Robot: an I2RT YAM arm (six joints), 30 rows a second.
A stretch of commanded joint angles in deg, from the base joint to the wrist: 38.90 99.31 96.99 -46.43 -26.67 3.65; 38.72 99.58 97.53 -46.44 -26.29 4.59; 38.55 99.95 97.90 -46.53 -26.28 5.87; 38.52 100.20 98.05 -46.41 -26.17 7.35; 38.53 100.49 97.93 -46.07 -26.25 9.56; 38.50 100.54 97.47 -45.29 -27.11 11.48; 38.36 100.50 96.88 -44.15 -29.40 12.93; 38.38 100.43 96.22 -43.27 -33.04 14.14; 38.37 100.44 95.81 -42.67 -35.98 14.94
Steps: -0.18 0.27 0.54 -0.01 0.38 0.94; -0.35 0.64 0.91 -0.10 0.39 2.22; -0.38 0.89 1.06 0.02 0.50 3.70; -0.37 1.18 0.94 0.36 0.42 5.91; -0.40 1.23 0.48 1.14 -0.44 7.83; -0.54 1.19 -0.11 2.28 -2.73 9.28; -0.52 1.12 -0.77 3.16 -6.37 10.49; -0.53 1.13 -1.18 3.76 -9.31 11.29
